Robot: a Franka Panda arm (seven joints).
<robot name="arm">
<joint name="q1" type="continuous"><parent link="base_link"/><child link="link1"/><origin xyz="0.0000 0.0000 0.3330" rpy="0.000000 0.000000 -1.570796"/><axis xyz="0 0 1"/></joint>
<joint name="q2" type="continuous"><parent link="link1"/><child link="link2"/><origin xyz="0.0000 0.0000 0.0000" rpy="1.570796 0.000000 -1.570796"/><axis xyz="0 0 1"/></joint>
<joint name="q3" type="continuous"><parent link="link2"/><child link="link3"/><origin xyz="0.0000 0.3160 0.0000" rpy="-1.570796 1.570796 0.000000"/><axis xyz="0 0 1"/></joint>
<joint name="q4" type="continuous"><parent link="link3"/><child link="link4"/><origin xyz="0.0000 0.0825 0.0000" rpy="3.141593 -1.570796 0.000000"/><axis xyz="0 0 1"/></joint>
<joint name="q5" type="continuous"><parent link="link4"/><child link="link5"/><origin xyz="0.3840 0.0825 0.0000" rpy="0.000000 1.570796 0.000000"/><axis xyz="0 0 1"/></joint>
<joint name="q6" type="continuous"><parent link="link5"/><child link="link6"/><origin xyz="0.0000 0.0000 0.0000" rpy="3.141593 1.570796 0.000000"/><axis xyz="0 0 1"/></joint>
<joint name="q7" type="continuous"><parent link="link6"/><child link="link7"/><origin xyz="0.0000 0.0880 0.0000" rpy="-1.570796 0.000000 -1.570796"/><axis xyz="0 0 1"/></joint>
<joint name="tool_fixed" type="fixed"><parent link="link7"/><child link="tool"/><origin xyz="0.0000 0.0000 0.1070" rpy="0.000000 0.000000 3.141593"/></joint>
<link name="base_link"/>
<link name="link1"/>
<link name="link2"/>
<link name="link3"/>
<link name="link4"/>
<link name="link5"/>
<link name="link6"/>
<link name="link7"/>
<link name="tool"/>
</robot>
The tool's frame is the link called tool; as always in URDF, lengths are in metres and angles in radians. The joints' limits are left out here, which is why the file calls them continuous.
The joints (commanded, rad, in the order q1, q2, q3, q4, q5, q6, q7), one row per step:
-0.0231 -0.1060 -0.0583 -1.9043 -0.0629 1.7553 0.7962
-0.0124 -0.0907 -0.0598 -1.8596 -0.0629 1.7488 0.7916
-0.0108 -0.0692 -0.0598 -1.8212 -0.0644 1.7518 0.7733
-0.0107 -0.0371 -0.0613 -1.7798 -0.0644 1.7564 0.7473
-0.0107 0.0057 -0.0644 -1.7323 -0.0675 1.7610 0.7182
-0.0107 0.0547 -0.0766 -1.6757 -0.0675 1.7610 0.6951
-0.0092 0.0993 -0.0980 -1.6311 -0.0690 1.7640 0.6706
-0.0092 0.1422 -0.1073 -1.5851 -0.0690 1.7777 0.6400
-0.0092 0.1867 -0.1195 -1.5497 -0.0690 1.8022 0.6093
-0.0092 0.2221 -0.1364 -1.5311 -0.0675 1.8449 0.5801
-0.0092 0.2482 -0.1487 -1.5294 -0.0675 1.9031 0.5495
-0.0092 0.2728 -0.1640 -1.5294 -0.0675 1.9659 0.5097
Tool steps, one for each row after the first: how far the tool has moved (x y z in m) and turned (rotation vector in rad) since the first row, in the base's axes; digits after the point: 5 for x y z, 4 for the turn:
0.00787 0.00427 0.01272 -0.0024 -0.0226 0.0132
0.01683 0.00458 0.01989 -0.0062 -0.0412 0.0333
0.02837 0.00338 0.02271 -0.0088 -0.0534 0.0581
0.04267 0.00092 0.02215 -0.0150 -0.0604 0.0849
0.05803 -0.00643 0.02142 -0.0198 -0.0661 0.0960
0.07088 -0.01815 0.01717 -0.0275 -0.0665 0.1016
0.08495 -0.02372 0.01501 -0.0357 -0.0802 0.1246
0.09908 -0.03087 0.00730 -0.0456 -0.0920 0.1460
0.11094 -0.04060 -0.00150 -0.0578 -0.1139 0.1627
0.12085 -0.04790 -0.01135 -0.0724 -0.1430 0.1868
0.12990 -0.05694 -0.02052 -0.0911 -0.1746 0.2179

